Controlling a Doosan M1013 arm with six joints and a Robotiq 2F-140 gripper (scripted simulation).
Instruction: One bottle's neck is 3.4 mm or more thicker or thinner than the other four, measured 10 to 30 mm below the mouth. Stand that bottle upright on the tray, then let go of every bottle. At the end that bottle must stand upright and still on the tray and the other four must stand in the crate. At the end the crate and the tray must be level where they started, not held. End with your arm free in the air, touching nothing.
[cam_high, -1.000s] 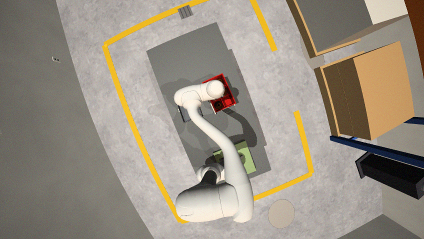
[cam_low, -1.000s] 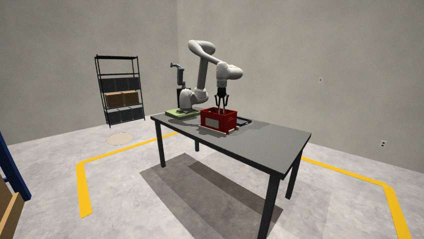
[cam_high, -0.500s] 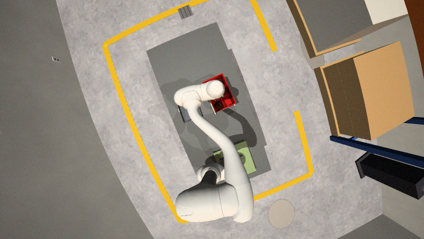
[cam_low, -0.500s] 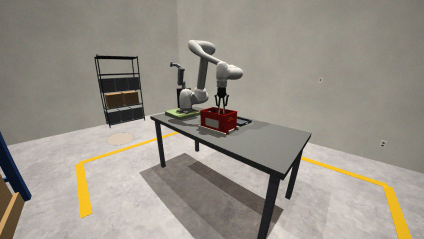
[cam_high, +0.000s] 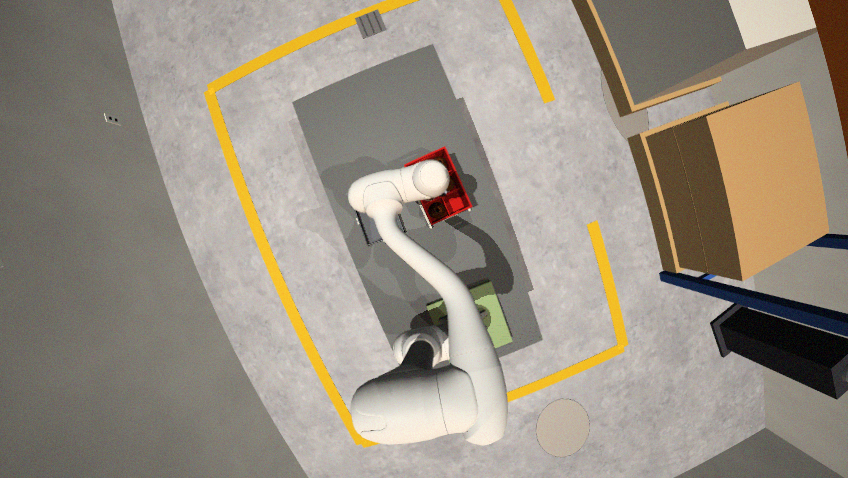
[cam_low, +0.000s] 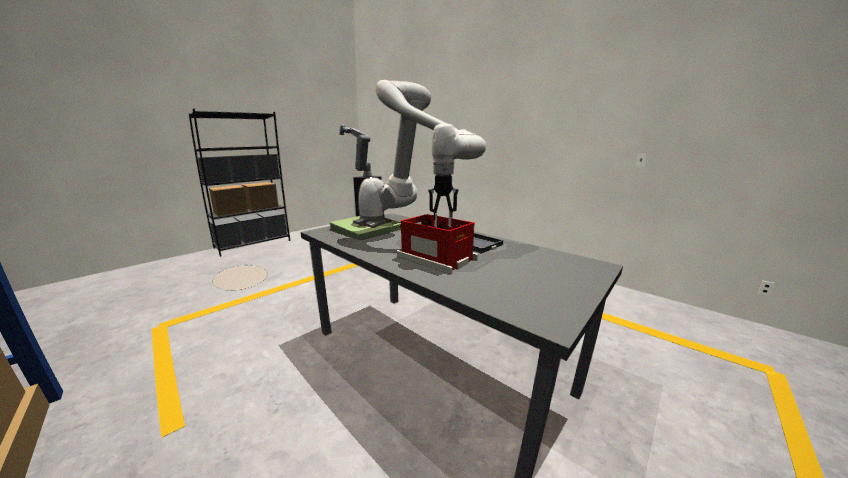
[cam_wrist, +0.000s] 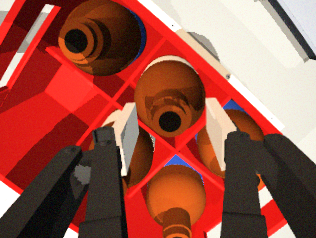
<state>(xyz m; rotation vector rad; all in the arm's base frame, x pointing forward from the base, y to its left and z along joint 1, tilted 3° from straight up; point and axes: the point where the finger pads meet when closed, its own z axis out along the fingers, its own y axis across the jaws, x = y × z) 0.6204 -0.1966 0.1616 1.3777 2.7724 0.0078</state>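
Now: hand 9 cm above the red crate, 4 cm to the left of it and 1 cm past it. From my hand the other things lie so: dark grey tray: 26 cm to the left, 16 cm below, 5 cm ahead.
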